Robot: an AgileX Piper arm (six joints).
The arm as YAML. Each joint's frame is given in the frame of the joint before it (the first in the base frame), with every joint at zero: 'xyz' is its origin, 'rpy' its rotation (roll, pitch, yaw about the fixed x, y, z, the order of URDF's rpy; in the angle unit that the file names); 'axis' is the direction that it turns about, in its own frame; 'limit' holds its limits. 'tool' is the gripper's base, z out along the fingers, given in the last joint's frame.
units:
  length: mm
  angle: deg
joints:
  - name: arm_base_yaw
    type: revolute
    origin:
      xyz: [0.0, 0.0, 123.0]
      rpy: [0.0, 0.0, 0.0]
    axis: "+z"
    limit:
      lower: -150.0
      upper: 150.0
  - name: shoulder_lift
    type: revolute
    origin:
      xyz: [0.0, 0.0, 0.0]
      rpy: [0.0, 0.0, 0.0]
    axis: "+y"
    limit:
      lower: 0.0
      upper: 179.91
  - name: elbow
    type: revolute
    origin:
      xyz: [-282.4, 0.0, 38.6]
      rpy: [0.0, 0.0, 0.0]
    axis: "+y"
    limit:
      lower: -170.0
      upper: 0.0
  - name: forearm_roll
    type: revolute
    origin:
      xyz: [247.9, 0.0, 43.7]
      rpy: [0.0, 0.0, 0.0]
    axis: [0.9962, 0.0, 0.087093]
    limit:
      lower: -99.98
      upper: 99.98
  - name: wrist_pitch
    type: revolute
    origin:
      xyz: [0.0, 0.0, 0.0]
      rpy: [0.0, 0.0, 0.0]
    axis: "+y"
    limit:
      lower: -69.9
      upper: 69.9
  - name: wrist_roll
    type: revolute
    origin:
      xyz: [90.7, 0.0, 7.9]
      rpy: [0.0, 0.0, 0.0]
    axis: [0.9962, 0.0, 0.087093]
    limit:
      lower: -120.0
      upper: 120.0
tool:
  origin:
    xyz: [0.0, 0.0, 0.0]
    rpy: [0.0, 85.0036, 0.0]
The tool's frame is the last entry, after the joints.
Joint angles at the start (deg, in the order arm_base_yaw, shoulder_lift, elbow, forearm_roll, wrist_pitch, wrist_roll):
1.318, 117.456, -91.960, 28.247, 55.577, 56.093
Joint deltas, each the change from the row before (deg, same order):
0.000, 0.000, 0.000, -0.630, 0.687, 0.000
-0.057, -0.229, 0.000, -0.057, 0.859, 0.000
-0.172, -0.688, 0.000, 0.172, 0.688, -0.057
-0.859, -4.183, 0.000, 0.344, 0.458, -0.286
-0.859, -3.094, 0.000, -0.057, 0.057, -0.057
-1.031, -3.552, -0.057, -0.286, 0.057, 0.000
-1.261, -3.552, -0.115, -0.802, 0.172, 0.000
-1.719, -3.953, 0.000, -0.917, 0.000, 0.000
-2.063, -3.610, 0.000, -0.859, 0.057, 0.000
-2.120, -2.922, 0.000, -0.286, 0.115, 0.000
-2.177, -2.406, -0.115, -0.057, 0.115, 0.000
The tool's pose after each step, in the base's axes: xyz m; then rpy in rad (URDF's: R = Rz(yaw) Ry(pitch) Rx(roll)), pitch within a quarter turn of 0, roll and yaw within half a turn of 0. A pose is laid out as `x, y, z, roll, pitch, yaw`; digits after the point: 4 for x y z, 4 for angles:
0.4299, 0.0450, 0.2080, 2.7330, -0.2689, 2.0170
0.4283, 0.0448, 0.2094, 2.7411, -0.2741, 2.0207
0.4264, 0.0440, 0.2145, 2.7375, -0.2774, 2.0238
0.4185, 0.0381, 0.2455, 2.6716, -0.2531, 2.0322
0.4118, 0.0319, 0.2678, 2.6228, -0.2281, 2.0304
0.4025, 0.0244, 0.2931, 2.5687, -0.1953, 2.0251
0.3914, 0.0153, 0.3177, 2.5202, -0.1543, 2.0146
0.3773, 0.0036, 0.3435, 2.4668, -0.1073, 1.9924
0.3625, -0.0093, 0.3662, 2.4196, -0.0641, 1.9607
0.3490, -0.0210, 0.3840, 2.3790, -0.0358, 1.9262
0.3368, -0.0321, 0.3989, 2.3427, -0.0142, 1.8898

